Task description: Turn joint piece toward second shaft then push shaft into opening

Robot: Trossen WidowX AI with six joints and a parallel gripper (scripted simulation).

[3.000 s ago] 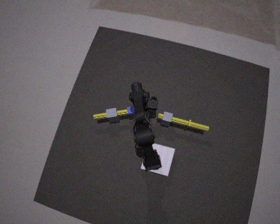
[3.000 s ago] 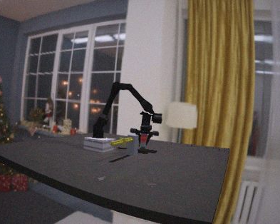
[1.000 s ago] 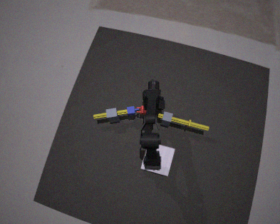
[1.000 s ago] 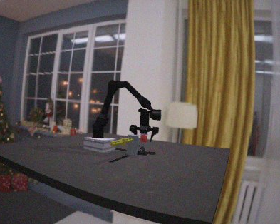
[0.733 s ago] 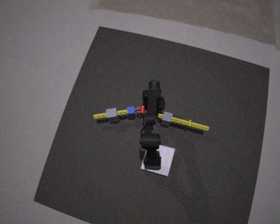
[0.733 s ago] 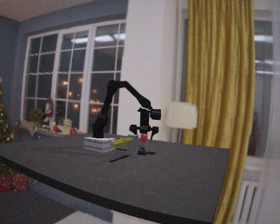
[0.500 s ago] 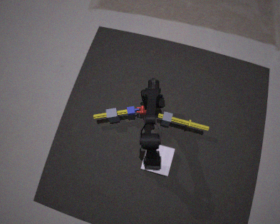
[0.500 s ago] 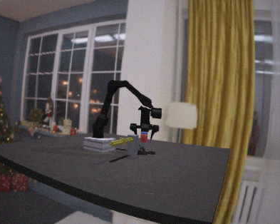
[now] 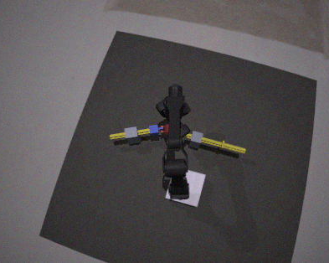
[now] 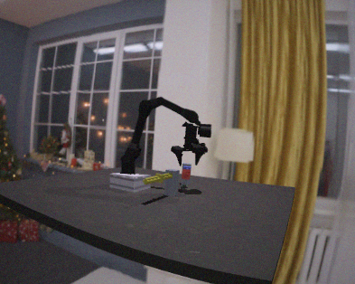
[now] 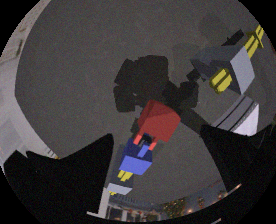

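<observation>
Now: the red joint piece 5 cm below my gripper tip, 1 cm to the left of it and 1 cm behind it.
</observation>
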